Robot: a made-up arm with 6 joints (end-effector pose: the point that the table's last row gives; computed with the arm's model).
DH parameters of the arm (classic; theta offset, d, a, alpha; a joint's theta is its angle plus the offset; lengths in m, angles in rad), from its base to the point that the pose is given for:
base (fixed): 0 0 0 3.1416
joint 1: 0 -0.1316 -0.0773 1.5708
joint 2: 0 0.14 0.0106 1.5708
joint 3: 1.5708 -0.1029 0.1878 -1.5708
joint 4: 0 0.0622 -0.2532 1.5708
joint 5: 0 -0.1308 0.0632 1.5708
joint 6: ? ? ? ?
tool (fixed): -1.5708 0.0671 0 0
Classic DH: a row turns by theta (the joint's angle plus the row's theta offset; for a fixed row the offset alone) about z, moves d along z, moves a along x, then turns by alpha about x.
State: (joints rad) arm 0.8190 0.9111 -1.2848 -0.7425 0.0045 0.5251
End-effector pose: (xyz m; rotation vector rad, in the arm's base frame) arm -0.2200 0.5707 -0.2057 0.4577 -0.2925 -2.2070
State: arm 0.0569 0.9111 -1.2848 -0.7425 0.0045 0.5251
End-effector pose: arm -0.5532 0.2610 -0.2057 0.4712 -0.0894 -1.4625
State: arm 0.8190 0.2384 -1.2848 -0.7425 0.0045 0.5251
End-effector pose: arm -0.0036 0.3393 -0.4374 0.6772 -1.0487 -1.9148
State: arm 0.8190 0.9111 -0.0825 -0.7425 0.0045 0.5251
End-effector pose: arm -0.3147 0.5281 -0.1624 1.4320 0.2323 -1.3126
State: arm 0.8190 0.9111 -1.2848 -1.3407 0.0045 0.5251
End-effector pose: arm -0.0467 0.5143 -0.4608 0.7711 -0.9634 -2.0923
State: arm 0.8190 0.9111 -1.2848 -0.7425 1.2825 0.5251
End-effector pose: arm -0.2580 0.3059 -0.2790 0.7428 -0.1320 -0.9244
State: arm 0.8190 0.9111 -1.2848 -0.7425 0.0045 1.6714
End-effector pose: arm -0.0083 0.4833 -0.4474 1.0369 -1.5640 -1.8384
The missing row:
joint 6: 0 -0.0368 -0.2996 -1.5708
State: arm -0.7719 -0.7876 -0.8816 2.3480 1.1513 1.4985
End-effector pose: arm -0.4057 -0.0585 0.4529 -0.0580 0.7036 -0.3232
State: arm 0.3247 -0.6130 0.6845 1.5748 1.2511 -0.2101
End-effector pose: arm -0.0985 0.4208 0.3353 -2.1434 0.4306 0.7381
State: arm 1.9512 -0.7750 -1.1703 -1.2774 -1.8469 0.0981
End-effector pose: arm 0.3845 -0.3661 0.0149 -1.4648 1.5397 0.9302
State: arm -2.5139 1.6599 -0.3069 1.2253 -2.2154 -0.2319
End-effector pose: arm -0.1466 -0.3318 0.2741 -0.4258 -2.1226 0.7742
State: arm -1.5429 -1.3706 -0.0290 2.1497 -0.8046 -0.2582
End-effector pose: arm -0.5555 -0.3034 -0.0401 -0.1523 -1.6104 -1.1357
